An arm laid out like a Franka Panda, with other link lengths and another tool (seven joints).
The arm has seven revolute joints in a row. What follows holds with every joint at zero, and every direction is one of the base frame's.
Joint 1 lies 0.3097 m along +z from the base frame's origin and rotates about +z.
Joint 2 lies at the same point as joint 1 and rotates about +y.
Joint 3 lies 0.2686 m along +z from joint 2 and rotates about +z.
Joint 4 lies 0.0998 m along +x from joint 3 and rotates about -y.
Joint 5 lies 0.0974 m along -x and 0.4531 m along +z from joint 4 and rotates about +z.
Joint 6 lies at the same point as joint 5 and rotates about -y.
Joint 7 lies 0.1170 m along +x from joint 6 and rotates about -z.
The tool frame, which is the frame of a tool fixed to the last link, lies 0.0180 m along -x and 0.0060 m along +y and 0.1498 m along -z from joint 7; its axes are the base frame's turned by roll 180.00, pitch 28.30 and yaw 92.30 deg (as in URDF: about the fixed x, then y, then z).
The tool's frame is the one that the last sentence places.
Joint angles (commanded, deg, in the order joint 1, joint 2, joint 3, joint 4, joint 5, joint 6, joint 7), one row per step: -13.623 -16.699 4.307 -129.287 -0.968 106.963 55.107; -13.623 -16.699 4.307 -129.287 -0.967 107.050 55.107; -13.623 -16.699 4.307 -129.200 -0.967 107.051 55.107; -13.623 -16.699 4.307 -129.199 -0.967 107.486 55.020; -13.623 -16.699 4.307 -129.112 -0.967 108.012 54.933; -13.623 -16.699 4.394 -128.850 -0.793 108.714 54.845; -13.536 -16.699 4.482 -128.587 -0.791 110.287 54.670; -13.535 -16.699 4.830 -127.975 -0.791 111.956 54.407; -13.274 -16.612 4.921 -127.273 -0.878 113.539 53.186; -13.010 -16.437 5.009 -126.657 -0.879 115.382 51.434; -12.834 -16.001 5.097 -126.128 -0.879 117.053 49.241; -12.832 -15.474 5.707 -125.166 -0.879 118.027 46.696
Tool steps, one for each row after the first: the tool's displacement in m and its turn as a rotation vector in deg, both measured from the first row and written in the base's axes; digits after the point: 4 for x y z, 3 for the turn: 0.0002 0.0000 0.0001 -0.013 -0.086 0.003; 0.0006 -0.0001 0.0010 -0.027 -0.173 0.005; 0.0018 -0.0002 0.0017 -0.088 -0.601 0.108; 0.0036 -0.0005 0.0035 -0.178 -1.204 0.216; 0.0067 0.0003 0.0073 -0.192 -2.175 0.350; 0.0122 0.0013 0.0127 -0.493 -3.976 0.759; 0.0193 0.0040 0.0219 -0.929 -6.196 1.437; 0.0261 0.0067 0.0311 -1.318 -8.308 3.120; 0.0330 0.0095 0.0394 -1.662 -10.493 5.307; 0.0391 0.0114 0.0437 -1.948 -12.142 7.838; 0.0454 0.0171 0.0499 -2.309 -13.383 11.048
